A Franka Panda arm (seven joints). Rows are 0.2 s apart.
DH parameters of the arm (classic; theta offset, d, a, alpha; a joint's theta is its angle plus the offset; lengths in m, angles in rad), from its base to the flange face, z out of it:
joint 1: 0 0.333 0 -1.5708
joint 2: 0 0 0 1.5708
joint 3: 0 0.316 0.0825 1.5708
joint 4: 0 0 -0.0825 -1.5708
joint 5: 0 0.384 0 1.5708
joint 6: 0 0 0.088 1.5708
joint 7: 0 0.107 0 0
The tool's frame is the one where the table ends.
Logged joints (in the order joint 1, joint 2, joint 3, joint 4, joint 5, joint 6, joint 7), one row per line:
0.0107, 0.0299, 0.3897, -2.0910, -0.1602, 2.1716, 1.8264
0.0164, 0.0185, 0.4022, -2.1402, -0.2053, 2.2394, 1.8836
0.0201, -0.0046, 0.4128, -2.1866, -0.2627, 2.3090, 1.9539
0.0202, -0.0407, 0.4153, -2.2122, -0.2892, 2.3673, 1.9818
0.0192, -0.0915, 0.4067, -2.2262, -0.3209, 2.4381, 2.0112
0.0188, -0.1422, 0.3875, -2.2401, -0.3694, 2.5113, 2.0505
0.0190, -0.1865, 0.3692, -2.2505, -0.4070, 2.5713, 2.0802
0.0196, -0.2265, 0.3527, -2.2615, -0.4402, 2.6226, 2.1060
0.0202, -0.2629, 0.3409, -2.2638, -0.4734, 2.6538, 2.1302
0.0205, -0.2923, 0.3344, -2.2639, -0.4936, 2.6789, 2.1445
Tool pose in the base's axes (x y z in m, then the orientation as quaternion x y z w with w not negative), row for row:
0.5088, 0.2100, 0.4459, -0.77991, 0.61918, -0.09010, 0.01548
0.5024, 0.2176, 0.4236, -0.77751, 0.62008, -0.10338, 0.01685
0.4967, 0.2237, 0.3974, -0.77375, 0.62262, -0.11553, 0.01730
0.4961, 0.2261, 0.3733, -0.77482, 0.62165, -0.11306, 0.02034
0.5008, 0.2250, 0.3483, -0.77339, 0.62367, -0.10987, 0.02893
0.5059, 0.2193, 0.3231, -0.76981, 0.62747, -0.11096, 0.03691
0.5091, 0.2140, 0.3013, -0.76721, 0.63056, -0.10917, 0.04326
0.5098, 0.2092, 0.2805, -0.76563, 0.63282, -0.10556, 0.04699
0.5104, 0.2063, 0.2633, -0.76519, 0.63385, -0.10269, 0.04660
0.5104, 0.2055, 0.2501, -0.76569, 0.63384, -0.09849, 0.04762
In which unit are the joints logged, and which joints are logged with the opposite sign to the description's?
The joints are logged in radians. Opposite sign: joint 2.
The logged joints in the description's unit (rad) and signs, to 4 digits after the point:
0.0107, -0.0299, 0.3897, -2.0910, -0.1602, 2.1716, 1.8264
0.0164, -0.0185, 0.4022, -2.1402, -0.2053, 2.2394, 1.8836
0.0201, 0.0046, 0.4128, -2.1866, -0.2627, 2.3090, 1.9539
0.0202, 0.0407, 0.4153, -2.2122, -0.2892, 2.3673, 1.9818
0.0192, 0.0915, 0.4067, -2.2262, -0.3209, 2.4381, 2.0112
0.0188, 0.1422, 0.3875, -2.2401, -0.3694, 2.5113, 2.0505
0.0190, 0.1865, 0.3692, -2.2505, -0.4070, 2.5713, 2.0802
0.0196, 0.2265, 0.3527, -2.2615, -0.4402, 2.6226, 2.1060
0.0202, 0.2629, 0.3409, -2.2638, -0.4734, 2.6538, 2.1302
0.0205, 0.2923, 0.3344, -2.2639, -0.4936, 2.6789, 2.1445

